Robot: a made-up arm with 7 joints. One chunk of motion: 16 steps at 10 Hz.
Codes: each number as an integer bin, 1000 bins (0 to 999) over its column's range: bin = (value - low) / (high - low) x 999, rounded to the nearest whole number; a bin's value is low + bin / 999 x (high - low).
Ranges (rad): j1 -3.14..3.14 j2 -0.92..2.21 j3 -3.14..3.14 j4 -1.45..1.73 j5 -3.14..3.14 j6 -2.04..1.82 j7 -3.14..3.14
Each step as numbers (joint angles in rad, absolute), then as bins.
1 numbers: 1.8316 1.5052 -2.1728 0.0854 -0.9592 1.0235 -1.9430
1 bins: 791 774 154 482 347 793 190
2 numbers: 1.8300 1.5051 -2.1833 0.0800 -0.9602 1.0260 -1.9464
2 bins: 791 774 152 481 347 794 190
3 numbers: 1.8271 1.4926 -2.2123 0.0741 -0.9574 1.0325 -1.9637
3 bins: 790 770 148 479 347 795 187
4 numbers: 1.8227 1.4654 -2.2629 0.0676 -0.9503 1.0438 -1.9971
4 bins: 789 761 140 477 348 798 182
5 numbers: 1.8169 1.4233 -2.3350 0.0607 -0.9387 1.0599 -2.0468
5 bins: 789 748 128 475 350 802 174
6 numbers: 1.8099 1.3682 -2.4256 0.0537 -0.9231 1.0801 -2.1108
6 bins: 787 730 114 472 353 808 164
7 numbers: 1.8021 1.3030 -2.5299 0.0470 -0.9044 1.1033 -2.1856
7 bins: 786 710 97 470 356 814 152
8 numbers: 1.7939 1.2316 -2.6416 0.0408 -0.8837 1.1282 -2.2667
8 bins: 785 687 79 468 359 820 139
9 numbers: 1.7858 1.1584 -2.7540 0.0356 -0.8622 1.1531 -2.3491
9 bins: 784 663 61 467 362 826 126
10 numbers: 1.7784 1.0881 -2.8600 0.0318 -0.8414 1.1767 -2.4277
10 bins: 782 641 45 466 366 833 113
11 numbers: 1.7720 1.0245 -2.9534 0.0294 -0.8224 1.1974 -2.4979
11 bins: 781 621 30 465 369 838 102
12 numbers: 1.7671 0.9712 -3.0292 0.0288 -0.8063 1.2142 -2.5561
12 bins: 781 604 18 465 371 842 93
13 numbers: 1.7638 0.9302 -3.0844 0.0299 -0.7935 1.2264 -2.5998
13 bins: 780 591 9 465 373 845 86
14 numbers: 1.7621 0.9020 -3.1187 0.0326 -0.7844 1.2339 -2.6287
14 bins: 780 582 3 466 375 847 81
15 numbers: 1.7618 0.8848 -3.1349 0.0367 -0.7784 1.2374 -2.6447
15 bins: 780 576 1 467 376 848 79
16 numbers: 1.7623 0.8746 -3.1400 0.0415 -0.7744 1.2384 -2.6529
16 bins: 780 573 0 469 376 848 77
